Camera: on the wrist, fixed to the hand. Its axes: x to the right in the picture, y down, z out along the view.
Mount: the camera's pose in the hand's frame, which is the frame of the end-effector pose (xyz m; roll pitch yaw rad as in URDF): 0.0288 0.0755 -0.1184 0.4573 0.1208 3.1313
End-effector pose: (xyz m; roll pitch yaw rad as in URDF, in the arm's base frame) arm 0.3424 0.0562 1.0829 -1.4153 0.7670 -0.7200
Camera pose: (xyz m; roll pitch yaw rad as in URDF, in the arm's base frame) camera 0.2401 0.0059 0.9960 1.7651 -0.7318 2.5801
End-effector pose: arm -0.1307 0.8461 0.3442 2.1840 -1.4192 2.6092
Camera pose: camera -0.0509 0.7371 0.3923 -2.1070 1.3233 -0.9204
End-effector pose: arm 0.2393 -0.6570 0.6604 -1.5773 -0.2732 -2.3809
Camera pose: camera 0.1226 -0.6039 0.5962 2.0697 0.2806 0.8865
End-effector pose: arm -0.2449 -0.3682 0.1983 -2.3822 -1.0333 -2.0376
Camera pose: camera -0.3601 -0.2940 0.2404 2.9702 0.9468 1.2593
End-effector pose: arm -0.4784 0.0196 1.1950 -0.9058 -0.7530 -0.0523
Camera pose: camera -0.3694 -0.0328 1.1180 1.4577 0.8315 -3.0621
